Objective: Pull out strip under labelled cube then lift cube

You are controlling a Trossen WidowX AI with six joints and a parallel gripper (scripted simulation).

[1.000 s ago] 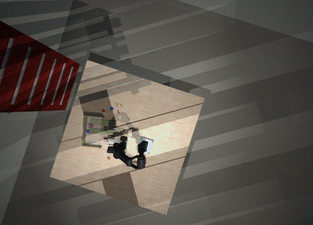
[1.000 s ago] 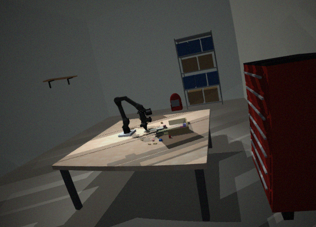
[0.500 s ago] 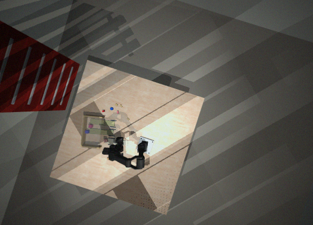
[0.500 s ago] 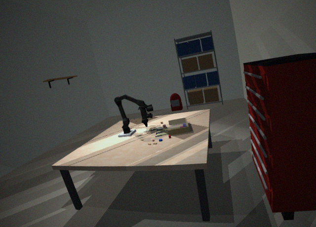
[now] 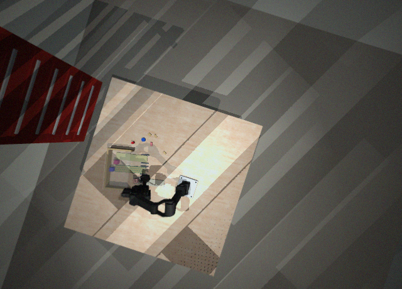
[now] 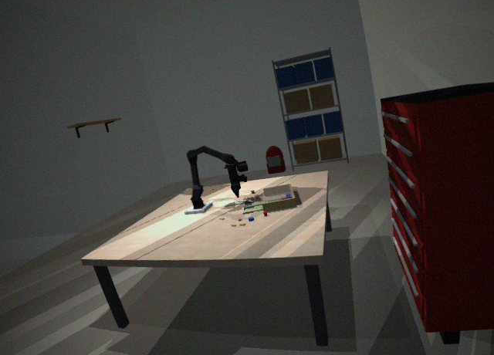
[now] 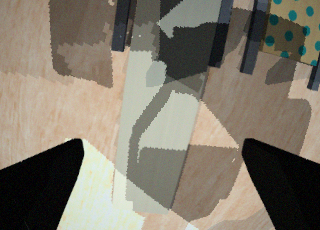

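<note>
Now: gripper tip 5 cm above the grey strip and 2 cm short of it.
</note>
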